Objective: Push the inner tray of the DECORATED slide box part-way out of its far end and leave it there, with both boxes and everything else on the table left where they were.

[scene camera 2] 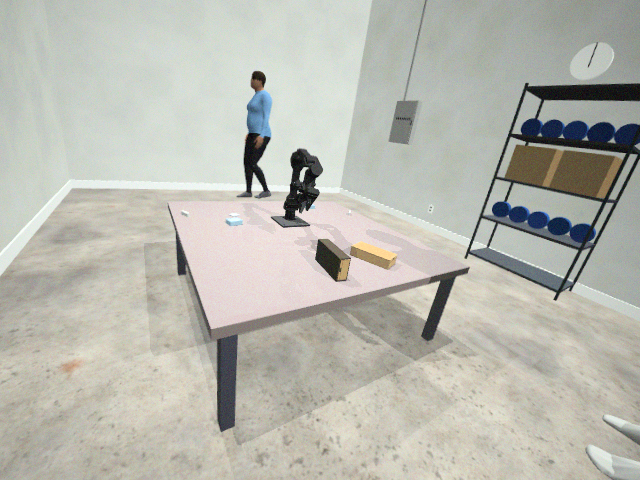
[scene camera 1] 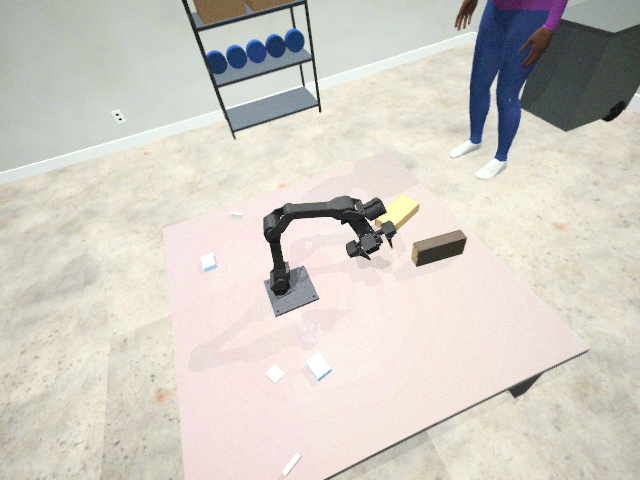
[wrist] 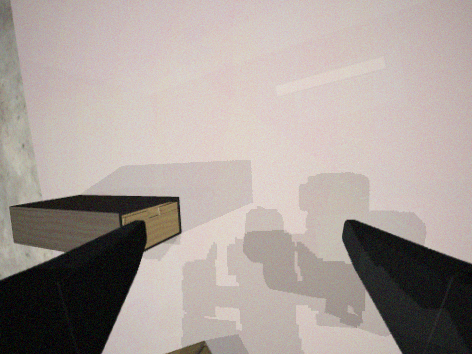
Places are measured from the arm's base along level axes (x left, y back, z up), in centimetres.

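Pixels of known places: gripper, fingertip midpoint: (scene camera 2: 303, 212) (scene camera 1: 381, 253) (wrist: 246, 229); arm's base, link origin: (scene camera 2: 289, 218) (scene camera 1: 281, 290).
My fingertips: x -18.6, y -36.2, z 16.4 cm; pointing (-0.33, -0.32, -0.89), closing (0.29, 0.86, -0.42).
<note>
For each thing: its top centre in the pictures, then the offset to it from my fingertips. Level surfaces: height alone.
- dark slide box, top centre: (wrist: 57, 230) (scene camera 2: 333, 247) (scene camera 1: 439, 240) dx -2.9, dy -26.3, dz -7.4 cm
- yellow box, top centre: (scene camera 1: 397, 210) (scene camera 2: 374, 250) dx +24.6, dy -27.3, dz -12.5 cm
- white tile, top centre: (scene camera 1: 274, 373) dx -10.8, dy +52.5, dz -16.7 cm
- table, surface height: dz -17.3 cm
A dark slide box (scene camera 1: 439, 249) (scene camera 2: 329, 258) (wrist: 65, 230) stands on a long narrow side near the table's far edge in scene camera 1. Its pale wooden inner tray end (scene camera 2: 343, 269) (wrist: 162, 225) looks flush with the sleeve. A yellow box (scene camera 1: 400, 210) (scene camera 2: 373, 255) lies flat beside it; a corner of a yellowish box (wrist: 192, 348) shows at the bottom of the wrist view. No decoration can be made out on either sleeve. My gripper (scene camera 1: 380, 253) (wrist: 246, 229) is open and empty, above the table on the arm's side of the dark box, apart from both boxes.
Light blue blocks (scene camera 1: 318, 365) (scene camera 1: 208, 261) (scene camera 2: 234, 221), a white tile (scene camera 1: 274, 373) and white sticks (scene camera 1: 292, 463) (scene camera 1: 236, 214) (scene camera 2: 184, 212) lie on the table (scene camera 1: 439, 361) (scene camera 2: 248, 279), away from the boxes. A pale strip (wrist: 330, 76) shows in the wrist view.
</note>
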